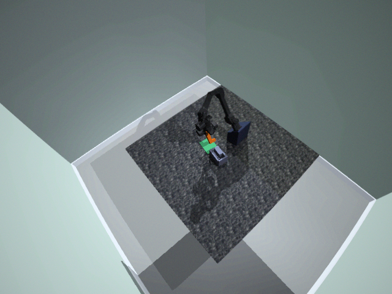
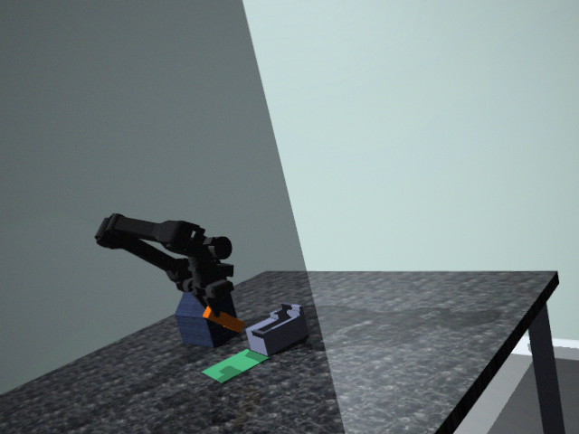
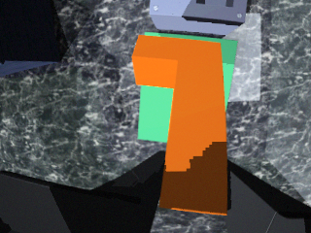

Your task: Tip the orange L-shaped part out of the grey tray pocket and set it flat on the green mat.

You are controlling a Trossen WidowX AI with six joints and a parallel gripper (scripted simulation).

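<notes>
My gripper tip is 10 mm short of the green mat, 20 mm to the right of it and 170 mm above it. Round my gripper tip: orange l-shaped part 40 mm to the left, 30 mm below.
</notes>
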